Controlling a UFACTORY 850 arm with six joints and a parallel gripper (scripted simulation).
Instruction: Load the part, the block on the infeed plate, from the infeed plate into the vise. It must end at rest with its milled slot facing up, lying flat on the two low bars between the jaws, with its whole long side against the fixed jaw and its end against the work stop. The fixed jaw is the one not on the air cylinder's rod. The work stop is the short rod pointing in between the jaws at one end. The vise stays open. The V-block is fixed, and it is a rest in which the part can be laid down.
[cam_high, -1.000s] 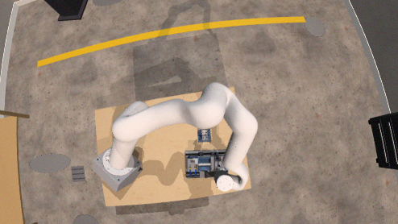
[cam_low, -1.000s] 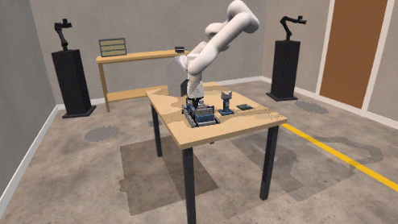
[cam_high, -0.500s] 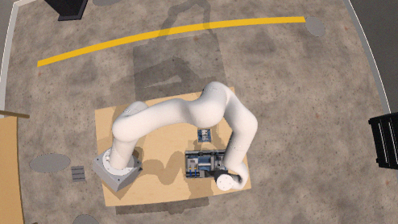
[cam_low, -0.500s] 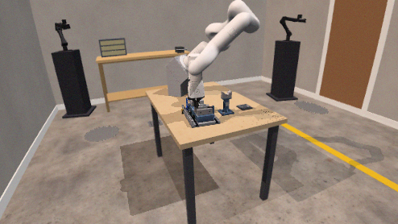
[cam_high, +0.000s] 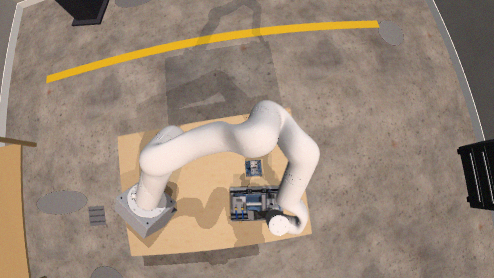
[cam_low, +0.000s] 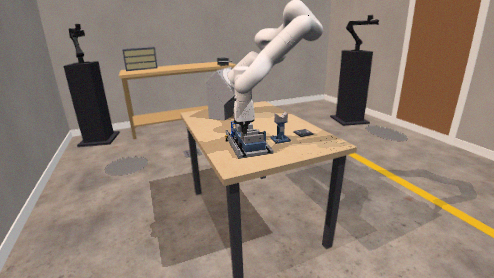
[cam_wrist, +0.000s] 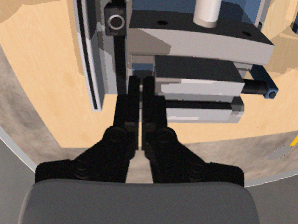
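My gripper is now 4 cm to the right of the part and 2 cm above it. Round my hand: white cylinder rod: 9 cm behind, 3 cm to the left, 4 cm below; work stop: 1 cm behind, 9 cm to the left, 3 cm below; grey vise jaw: 4 cm behind, 4 cm to the left, 4 cm below.
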